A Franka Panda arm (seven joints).
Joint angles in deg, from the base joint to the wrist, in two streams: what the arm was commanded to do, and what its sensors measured. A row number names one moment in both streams.
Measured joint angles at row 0:
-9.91, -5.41, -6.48, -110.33, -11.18, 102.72, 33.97
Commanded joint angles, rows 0 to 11:
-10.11, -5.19, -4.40, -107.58, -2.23, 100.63, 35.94
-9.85, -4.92, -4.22, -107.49, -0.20, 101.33, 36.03
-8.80, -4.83, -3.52, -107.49, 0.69, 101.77, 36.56
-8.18, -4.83, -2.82, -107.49, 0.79, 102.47, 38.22
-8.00, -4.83, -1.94, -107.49, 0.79, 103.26, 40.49
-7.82, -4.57, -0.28, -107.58, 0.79, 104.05, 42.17
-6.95, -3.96, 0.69, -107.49, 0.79, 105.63, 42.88
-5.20, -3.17, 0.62, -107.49, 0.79, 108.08, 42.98
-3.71, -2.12, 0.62, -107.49, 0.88, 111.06, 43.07
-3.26, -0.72, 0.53, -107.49, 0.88, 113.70, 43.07
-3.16, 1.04, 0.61, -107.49, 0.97, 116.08, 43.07
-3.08, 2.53, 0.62, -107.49, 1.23, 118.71, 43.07
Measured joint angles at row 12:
-3.30, -2.27, 0.55, -108.33, 0.33, 112.31, 42.89
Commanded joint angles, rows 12 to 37:
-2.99, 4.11, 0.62, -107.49, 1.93, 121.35, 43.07
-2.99, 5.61, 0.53, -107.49, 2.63, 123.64, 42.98
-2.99, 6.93, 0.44, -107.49, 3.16, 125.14, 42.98
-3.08, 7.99, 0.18, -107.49, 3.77, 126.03, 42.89
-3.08, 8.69, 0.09, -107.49, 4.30, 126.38, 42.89
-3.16, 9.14, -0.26, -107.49, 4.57, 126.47, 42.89
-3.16, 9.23, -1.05, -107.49, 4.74, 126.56, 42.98
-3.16, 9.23, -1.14, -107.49, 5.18, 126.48, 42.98
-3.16, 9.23, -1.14, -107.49, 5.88, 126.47, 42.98
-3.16, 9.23, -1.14, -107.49, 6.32, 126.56, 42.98
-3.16, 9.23, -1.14, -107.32, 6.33, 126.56, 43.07
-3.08, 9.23, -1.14, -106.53, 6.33, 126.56, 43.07
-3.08, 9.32, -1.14, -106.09, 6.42, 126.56, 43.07
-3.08, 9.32, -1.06, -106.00, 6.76, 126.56, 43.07
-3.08, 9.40, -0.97, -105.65, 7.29, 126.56, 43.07
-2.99, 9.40, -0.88, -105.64, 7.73, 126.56, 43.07
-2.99, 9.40, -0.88, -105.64, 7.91, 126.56, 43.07
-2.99, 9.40, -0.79, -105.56, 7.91, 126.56, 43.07
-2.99, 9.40, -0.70, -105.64, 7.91, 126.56, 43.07
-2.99, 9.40, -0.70, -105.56, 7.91, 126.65, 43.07
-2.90, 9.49, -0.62, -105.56, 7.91, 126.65, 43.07
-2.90, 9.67, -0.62, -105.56, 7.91, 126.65, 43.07
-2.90, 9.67, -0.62, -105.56, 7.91, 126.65, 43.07
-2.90, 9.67, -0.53, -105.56, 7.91, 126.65, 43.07
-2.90, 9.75, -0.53, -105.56, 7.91, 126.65, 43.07
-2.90, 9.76, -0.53, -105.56, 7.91, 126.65, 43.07
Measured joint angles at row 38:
-2.77, 9.71, -0.94, -105.85, 6.99, 126.43, 42.97
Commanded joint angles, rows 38 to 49:
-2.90, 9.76, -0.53, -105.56, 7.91, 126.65, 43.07
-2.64, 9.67, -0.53, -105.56, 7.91, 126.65, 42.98
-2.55, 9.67, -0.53, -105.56, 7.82, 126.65, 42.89
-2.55, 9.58, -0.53, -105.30, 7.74, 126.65, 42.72
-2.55, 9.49, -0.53, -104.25, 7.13, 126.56, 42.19
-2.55, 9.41, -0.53, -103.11, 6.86, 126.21, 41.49
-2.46, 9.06, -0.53, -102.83, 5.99, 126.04, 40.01
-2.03, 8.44, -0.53, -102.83, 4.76, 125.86, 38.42
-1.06, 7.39, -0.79, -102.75, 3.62, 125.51, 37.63
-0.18, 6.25, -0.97, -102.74, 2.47, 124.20, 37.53
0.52, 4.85, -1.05, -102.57, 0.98, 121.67, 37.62
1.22, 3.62, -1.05, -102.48, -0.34, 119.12, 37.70
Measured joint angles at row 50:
-1.01, 7.92, -0.87, -102.46, 3.52, 125.18, 38.11
